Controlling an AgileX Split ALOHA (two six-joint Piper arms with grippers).
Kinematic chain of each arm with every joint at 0, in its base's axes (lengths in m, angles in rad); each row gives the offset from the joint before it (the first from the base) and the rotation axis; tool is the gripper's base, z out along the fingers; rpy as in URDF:
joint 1: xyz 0 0 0.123 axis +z
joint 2: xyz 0 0 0 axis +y
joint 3: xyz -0.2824 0 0.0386 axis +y
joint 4: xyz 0.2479 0 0.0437 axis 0.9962 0 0.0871
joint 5: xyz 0 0 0 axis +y
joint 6: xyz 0.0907 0 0.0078 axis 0.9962 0 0.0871
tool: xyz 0 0 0 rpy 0 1.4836 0
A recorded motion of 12 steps. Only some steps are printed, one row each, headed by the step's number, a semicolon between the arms.
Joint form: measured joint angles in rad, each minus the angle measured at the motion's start. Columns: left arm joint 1, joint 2, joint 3, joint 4, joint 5, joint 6; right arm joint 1, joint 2, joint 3, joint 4, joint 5, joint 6.
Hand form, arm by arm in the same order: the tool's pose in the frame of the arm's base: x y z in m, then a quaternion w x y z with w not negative. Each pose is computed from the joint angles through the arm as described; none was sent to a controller.
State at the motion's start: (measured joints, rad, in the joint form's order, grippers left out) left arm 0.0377 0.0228 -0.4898 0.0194 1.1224 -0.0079; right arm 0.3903 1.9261 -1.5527 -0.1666 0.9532 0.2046
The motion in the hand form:
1: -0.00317 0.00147 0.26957 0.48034 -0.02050 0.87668 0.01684; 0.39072 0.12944 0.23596 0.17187 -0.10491 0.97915 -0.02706
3: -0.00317 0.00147 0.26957 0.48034 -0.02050 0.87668 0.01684; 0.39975 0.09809 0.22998 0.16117 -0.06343 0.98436 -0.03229
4: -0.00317 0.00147 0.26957 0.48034 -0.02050 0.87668 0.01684; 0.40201 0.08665 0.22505 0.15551 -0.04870 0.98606 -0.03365
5: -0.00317 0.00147 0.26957 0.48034 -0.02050 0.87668 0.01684; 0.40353 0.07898 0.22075 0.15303 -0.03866 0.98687 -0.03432
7: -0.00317 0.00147 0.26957 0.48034 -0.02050 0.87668 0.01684; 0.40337 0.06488 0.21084 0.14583 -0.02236 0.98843 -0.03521
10: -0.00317 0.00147 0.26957 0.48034 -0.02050 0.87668 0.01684; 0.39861 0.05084 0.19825 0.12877 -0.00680 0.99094 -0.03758
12: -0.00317 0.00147 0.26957 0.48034 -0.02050 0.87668 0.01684; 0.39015 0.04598 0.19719 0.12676 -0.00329 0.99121 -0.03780
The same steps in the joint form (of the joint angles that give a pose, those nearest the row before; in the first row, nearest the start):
1: 0.0000 0.0000 0.0000 0.0000 0.0000 0.0000; -0.0409 0.0080 0.0000 0.0033 0.0054 0.0038
3: 0.0000 0.0000 0.0000 0.0000 0.0000 0.0000; -0.1216 0.0180 0.0064 0.0111 0.0072 0.0054
4: 0.0000 0.0000 0.0000 0.0000 0.0000 0.0000; -0.1507 0.0237 0.0164 0.0149 0.0014 0.0060
5: 0.0000 0.0000 0.0000 0.0000 0.0000 0.0000; -0.1702 0.0284 0.0260 0.0166 -0.0089 0.0078
7: 0.0000 0.0000 0.0000 0.0000 0.0000 0.0000; -0.2051 0.0323 0.0591 0.0210 -0.0336 0.0078
10: 0.0000 0.0000 0.0000 0.0000 0.0000 0.0000; -0.2384 0.0323 0.1083 0.0253 -0.0500 0.0078
12: 0.0000 0.0000 0.0000 0.0000 0.0000 0.0000; -0.2477 0.0045 0.1566 0.0253 -0.0670 0.0078

